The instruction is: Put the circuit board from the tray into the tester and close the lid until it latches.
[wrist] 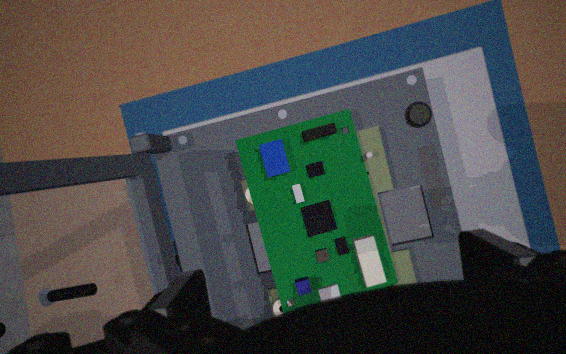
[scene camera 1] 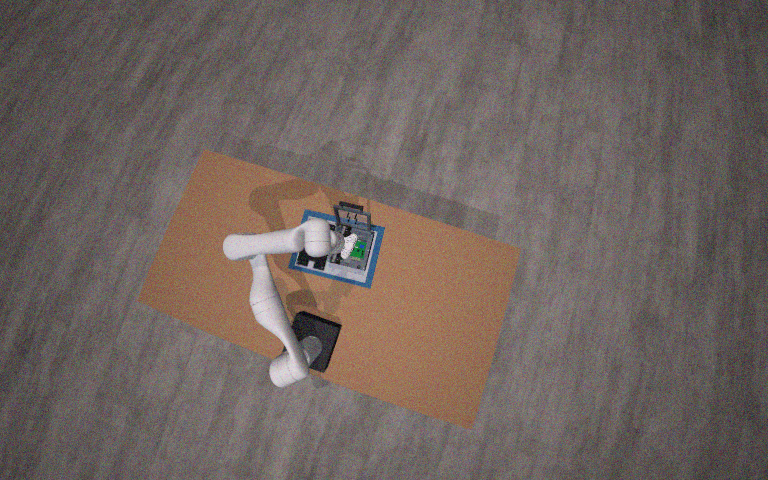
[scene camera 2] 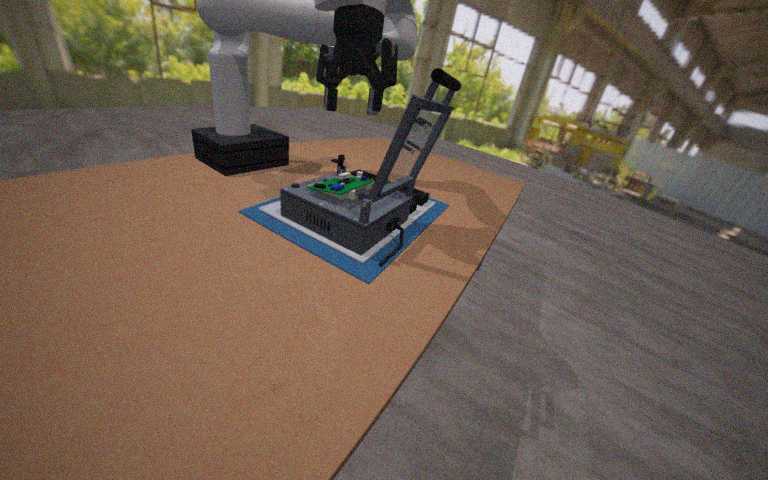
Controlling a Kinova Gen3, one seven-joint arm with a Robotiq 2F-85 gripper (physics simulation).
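Places are measured from the arm's base along level axes (x ahead, y left, z up), in centimetres.
Where they show: gripper, fingertip midpoint: [wrist: 332, 279] [scene camera 2: 350, 112]; arm's base, link origin: [scene camera 1: 311, 346] [scene camera 2: 233, 131].
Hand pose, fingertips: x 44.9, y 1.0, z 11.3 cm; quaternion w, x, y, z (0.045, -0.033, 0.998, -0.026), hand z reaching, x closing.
Each offset is from my fingertips to the top centre of the thing. "spot": to the spot under its first point. Level surfaces: height alone.
The green circuit board {dx +1.0, dy -1.0, dz -10.8 cm} [scene camera 1: 357, 249] [scene camera 2: 341, 184] [wrist: 345, 210] lies on top of the grey tester [scene camera 1: 355, 264] [scene camera 2: 322, 217] [wrist: 440, 200]; whether it is fully seated I cannot tell. The tester's lid [scene camera 1: 336, 217] [scene camera 2: 397, 135] [wrist: 75, 172] stands open, tilted up at the hinge side, with a black handle {dx +14.5, dy +2.8, dz +7.8 cm} [scene camera 1: 351, 206] [scene camera 2: 445, 80] at its top. My gripper [scene camera 2: 352, 104] [wrist: 332, 279] is open and empty, high above the board, with its fingers apart. In the scene camera 1 view the arm hides the fingers. The tray is partly hidden by the arm in that view.
Tester and tray stand on a blue-edged mat {dz -19.6 cm} [scene camera 1: 371, 277] [scene camera 2: 368, 273] [wrist: 310, 65] on the brown table {dz -19.8 cm} [scene camera 1: 430, 316] [scene camera 2: 198, 339]. A dark latch part {spot: dx -6.4, dy +4.9, dz -11.0 cm} [scene camera 2: 339, 163] rises behind the board. A black cable {spot: dx +13.6, dy +1.8, dz -18.0 cm} [scene camera 2: 400, 237] hangs at the tester's side. The black robot base [scene camera 1: 328, 333] [scene camera 2: 240, 152] stands on the table.
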